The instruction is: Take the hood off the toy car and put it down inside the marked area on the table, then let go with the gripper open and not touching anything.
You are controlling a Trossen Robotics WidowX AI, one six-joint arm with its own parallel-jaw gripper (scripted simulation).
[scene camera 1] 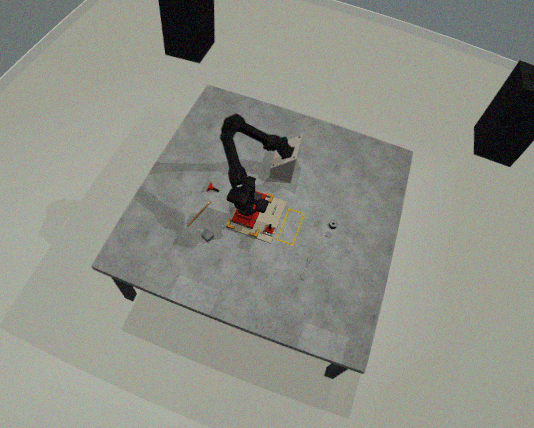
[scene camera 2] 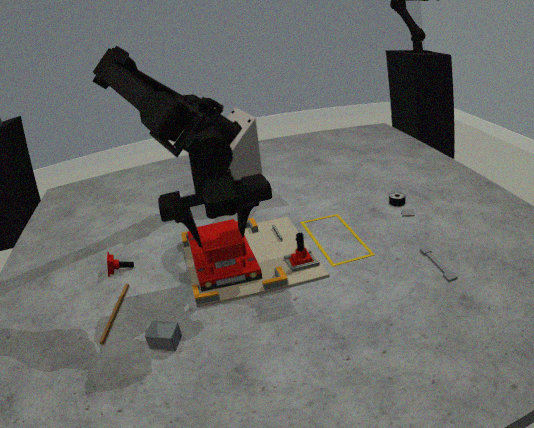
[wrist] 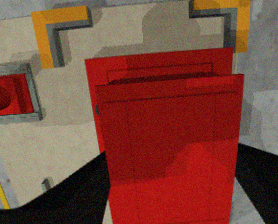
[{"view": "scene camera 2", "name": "my gripper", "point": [221,242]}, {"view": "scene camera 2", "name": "red hood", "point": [220,241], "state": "held by my gripper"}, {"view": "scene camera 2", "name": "grey cube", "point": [162,335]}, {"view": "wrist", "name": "my gripper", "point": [168,152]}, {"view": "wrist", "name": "red hood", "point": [171,141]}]
